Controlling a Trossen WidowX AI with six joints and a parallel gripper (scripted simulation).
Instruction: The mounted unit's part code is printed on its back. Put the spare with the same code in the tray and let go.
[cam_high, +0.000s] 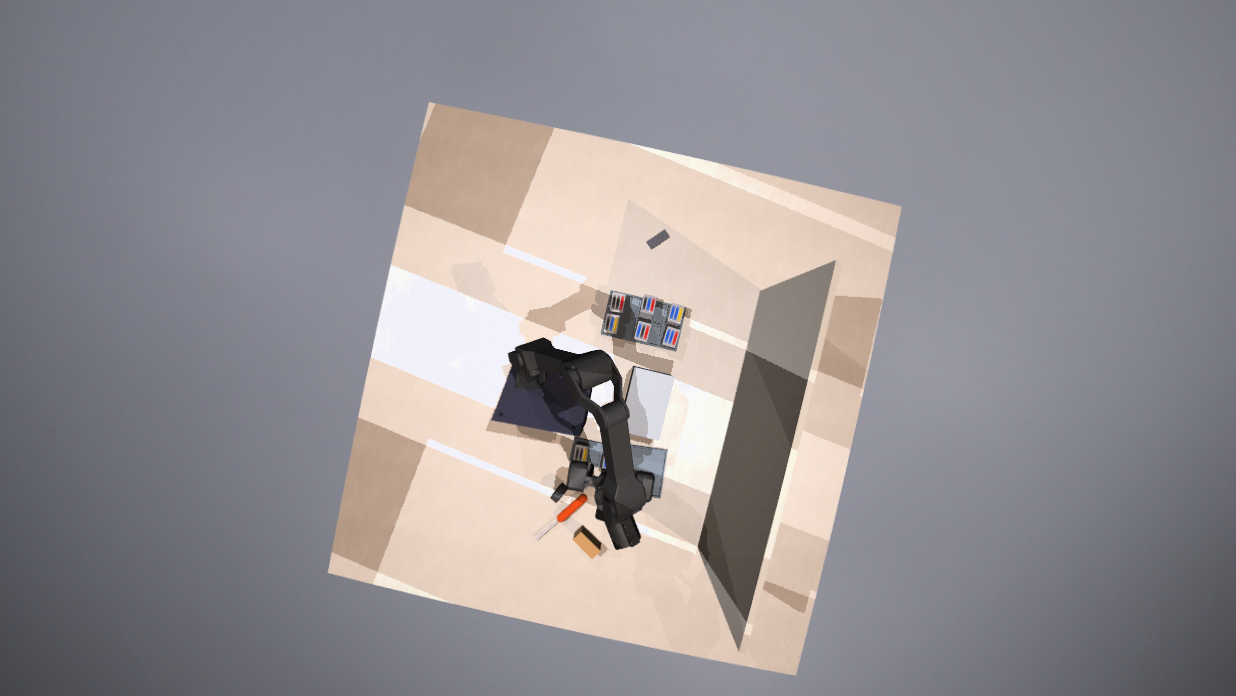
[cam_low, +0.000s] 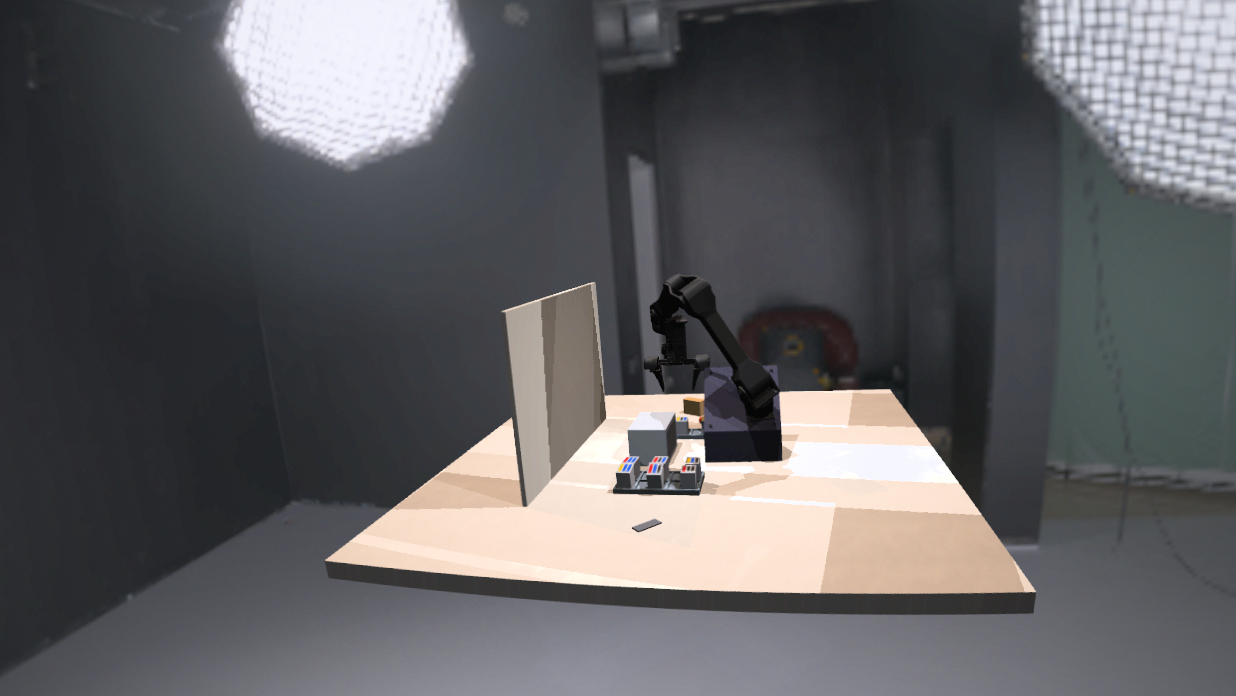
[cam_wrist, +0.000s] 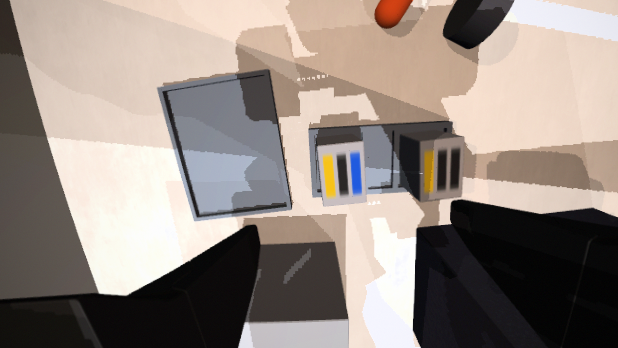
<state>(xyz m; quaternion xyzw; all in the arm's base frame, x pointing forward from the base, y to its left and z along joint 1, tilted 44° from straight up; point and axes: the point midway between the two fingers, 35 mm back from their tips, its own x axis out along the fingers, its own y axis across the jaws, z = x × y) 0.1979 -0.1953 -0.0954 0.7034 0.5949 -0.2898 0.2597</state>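
My gripper tip is 40 mm past the dark holder, 10 mm to the right of it and 130 mm above it. From my gripper tip the other things lie so: brown block 50 mm behind, 220 mm to the right, 110 mm below; then grey mounted unit 80 mm ahead, 170 mm to the left, 80 mm below; then flat grey tray 90 mm ahead, 30 mm to the right, 130 mm below.
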